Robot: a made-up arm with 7 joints.
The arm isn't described. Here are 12 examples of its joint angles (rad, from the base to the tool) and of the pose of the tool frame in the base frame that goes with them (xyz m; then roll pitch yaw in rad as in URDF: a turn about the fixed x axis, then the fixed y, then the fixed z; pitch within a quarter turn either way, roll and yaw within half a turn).
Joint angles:
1: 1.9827 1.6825 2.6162 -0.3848 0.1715 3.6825 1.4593
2: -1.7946 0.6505 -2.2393 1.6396 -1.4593 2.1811 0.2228
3: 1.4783 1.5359 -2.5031 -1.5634 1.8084 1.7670 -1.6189
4: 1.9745 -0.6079 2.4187 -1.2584 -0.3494 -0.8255 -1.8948
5: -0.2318 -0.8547 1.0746 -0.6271 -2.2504 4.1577 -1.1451
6: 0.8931 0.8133 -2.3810 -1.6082 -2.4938 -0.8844 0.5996
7: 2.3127 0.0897 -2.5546 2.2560 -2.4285 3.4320 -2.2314
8: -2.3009 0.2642 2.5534 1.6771 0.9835 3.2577 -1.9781
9: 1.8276 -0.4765 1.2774 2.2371 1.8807 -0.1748 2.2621
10: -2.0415 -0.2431 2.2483 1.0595 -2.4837 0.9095 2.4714
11: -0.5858 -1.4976 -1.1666 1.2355 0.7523 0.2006 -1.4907
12: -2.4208 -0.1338 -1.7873 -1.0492 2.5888 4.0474 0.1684
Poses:
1: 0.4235 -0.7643 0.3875 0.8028 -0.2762 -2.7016
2: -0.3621 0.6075 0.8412 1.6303 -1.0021 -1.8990
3: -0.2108 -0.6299 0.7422 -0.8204 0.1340 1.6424
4: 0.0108 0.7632 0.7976 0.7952 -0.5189 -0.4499
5: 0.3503 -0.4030 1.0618 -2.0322 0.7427 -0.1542
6: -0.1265 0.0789 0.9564 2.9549 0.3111 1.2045
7: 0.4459 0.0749 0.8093 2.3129 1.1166 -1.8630
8: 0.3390 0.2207 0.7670 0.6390 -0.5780 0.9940
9: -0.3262 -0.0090 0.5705 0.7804 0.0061 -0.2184
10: 0.2243 0.1243 1.2999 -0.5444 -0.4125 -2.9626
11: 0.2466 -0.8564 0.2737 -2.9707 0.5791 -0.0553
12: -0.1484 -0.3371 1.0819 1.3121 1.0291 3.1035
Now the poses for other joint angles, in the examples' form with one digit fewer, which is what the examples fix.
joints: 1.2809 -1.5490 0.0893 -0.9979 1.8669 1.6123 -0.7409
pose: 0.349 0.800 0.704 -0.566 -0.118 -0.684
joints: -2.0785 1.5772 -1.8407 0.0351 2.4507 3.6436 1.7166
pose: 0.261 0.856 0.550 -2.541 -0.533 2.510
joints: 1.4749 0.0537 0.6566 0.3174 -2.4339 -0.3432 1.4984
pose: -0.057 -0.062 1.474 -1.683 -0.224 -1.888
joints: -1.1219 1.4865 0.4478 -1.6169 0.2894 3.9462 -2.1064
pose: -0.487 0.456 0.189 0.364 0.714 -0.386
